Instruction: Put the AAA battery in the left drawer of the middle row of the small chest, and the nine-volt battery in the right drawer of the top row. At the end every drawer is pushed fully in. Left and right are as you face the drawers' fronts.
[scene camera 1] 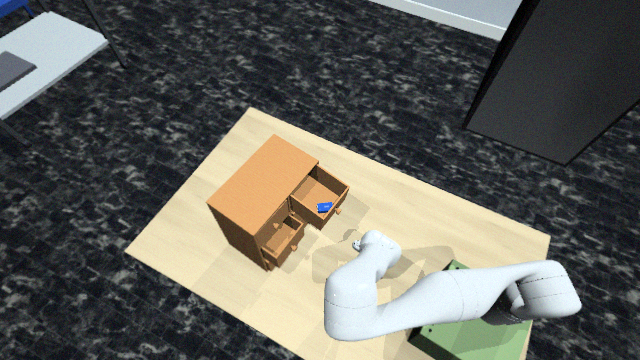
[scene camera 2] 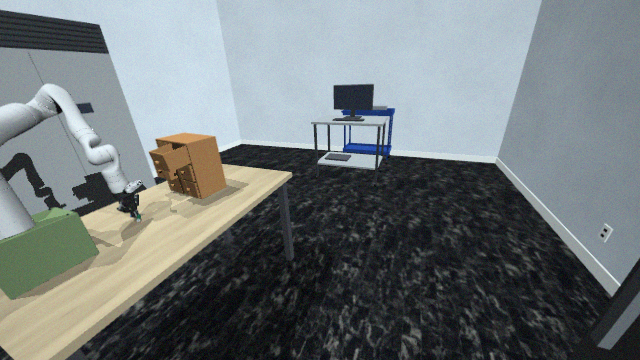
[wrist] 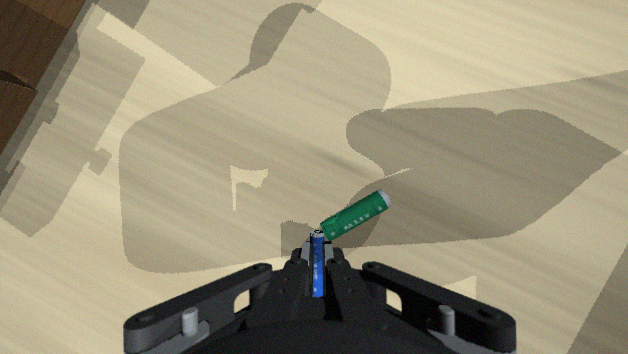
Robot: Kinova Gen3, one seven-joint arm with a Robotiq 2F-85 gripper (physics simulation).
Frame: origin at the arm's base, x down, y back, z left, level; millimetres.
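Seen in the pictures: gripper, between the fingertips: [scene camera 2: 136, 216] [wrist: 317, 254]; arm's base, origin of its link: [scene camera 1: 492, 306] [scene camera 2: 16, 231].
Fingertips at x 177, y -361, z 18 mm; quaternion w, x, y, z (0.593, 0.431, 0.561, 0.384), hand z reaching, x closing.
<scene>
Offsets run from my fingertips to a thing's top centre. "spot": to the spot under its first point. Level surfaces: height alone.
The blue AAA battery @(dx -10, dy +2, dz +3 mm) [wrist: 318, 272] is held between the fingertips of my gripper [wrist: 317, 254] [scene camera 2: 135, 214], which is shut on it low over the table. The arm hides the fingers in scene camera 1. The blue nine-volt battery @(dx -228, dy -166, dz -109 mm) [scene camera 1: 324, 207] lies inside the right drawer of the top row @(spot: dx -292, dy -126, dz -110 mm) [scene camera 1: 338, 200] [scene camera 2: 172, 159], which is pulled out. The left drawer of the middle row [scene camera 1: 285, 250] [scene camera 2: 186, 173] is also pulled out, and no battery shows in it. The small brown chest @(dx -318, dy -344, dz -79 mm) [scene camera 1: 265, 182] [scene camera 2: 207, 167] stands upright on the table.
A green AA battery @(dx -14, dy +16, dz -38 mm) [wrist: 356, 215] [scene camera 2: 139, 218] lies on the table, its near end close against the AAA battery's tip. The green block [scene camera 1: 480, 340] [scene camera 2: 47, 255] is under the arm's base. The wooden table @(dx +1 mm) [scene camera 1: 200, 270] [scene camera 2: 165, 250] bears the chest.
</scene>
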